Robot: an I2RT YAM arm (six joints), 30 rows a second.
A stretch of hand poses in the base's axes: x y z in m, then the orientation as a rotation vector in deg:
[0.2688, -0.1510, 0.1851, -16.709, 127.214, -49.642]
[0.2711, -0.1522, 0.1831, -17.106, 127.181, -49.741]
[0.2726, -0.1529, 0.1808, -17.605, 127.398, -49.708]
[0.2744, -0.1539, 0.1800, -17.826, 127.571, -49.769]
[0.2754, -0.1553, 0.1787, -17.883, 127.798, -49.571]
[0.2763, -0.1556, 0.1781, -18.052, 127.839, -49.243]
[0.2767, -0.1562, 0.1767, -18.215, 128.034, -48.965]
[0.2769, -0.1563, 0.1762, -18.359, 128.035, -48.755]
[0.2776, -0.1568, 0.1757, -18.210, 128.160, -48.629]
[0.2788, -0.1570, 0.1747, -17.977, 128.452, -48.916]
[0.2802, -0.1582, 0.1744, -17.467, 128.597, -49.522]
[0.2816, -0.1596, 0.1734, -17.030, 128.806, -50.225]
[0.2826, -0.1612, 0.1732, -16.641, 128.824, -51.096]
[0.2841, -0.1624, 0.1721, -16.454, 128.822, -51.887]
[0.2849, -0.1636, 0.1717, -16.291, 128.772, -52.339]
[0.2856, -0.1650, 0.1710, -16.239, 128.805, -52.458]
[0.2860, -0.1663, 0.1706, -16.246, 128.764, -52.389]
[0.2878, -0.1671, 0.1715, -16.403, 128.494, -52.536]
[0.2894, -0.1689, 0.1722, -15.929, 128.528, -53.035]
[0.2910, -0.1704, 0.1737, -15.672, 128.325, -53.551]
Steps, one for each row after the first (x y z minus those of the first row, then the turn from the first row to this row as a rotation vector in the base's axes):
[0.0023, -0.0012, -0.0020, -0.191, 0.122, 0.227]
[0.0038, -0.0019, -0.0043, -0.274, 0.483, 0.485]
[0.0056, -0.0029, -0.0051, -0.350, 0.723, 0.545]
[0.0066, -0.0043, -0.0064, -0.187, 0.916, 0.581]
[0.0075, -0.0046, -0.0070, 0.000, 0.962, 0.797]
[0.0079, -0.0052, -0.0084, 0.182, 1.152, 0.939]
[0.0081, -0.0053, -0.0089, 0.287, 1.173, 1.109]
[0.0088, -0.0058, -0.0094, 0.440, 1.214, 1.020]
[0.0100, -0.0060, -0.0104, 0.360, 1.437, 0.668]
[0.0114, -0.0072, -0.0107, 0.111, 1.480, 0.072]
[0.0128, -0.0086, -0.0117, -0.215, 1.624, -0.536]
[0.0138, -0.0102, -0.0119, -0.705, 1.643, -1.113]
[0.0153, -0.0114, -0.0130, -1.202, 1.704, -1.527]
[0.0161, -0.0126, -0.0134, -1.478, 1.678, -1.783]
[0.0168, -0.0140, -0.0141, -1.539, 1.709, -1.871]
[0.0172, -0.0153, -0.0145, -1.501, 1.664, -1.828]
[0.0190, -0.0161, -0.0136, -1.698, 1.499, -1.696]
[0.0206, -0.0179, -0.0129, -1.901, 1.453, -2.195]
[0.0222, -0.0194, -0.0114, -2.223, 1.272, -2.486]

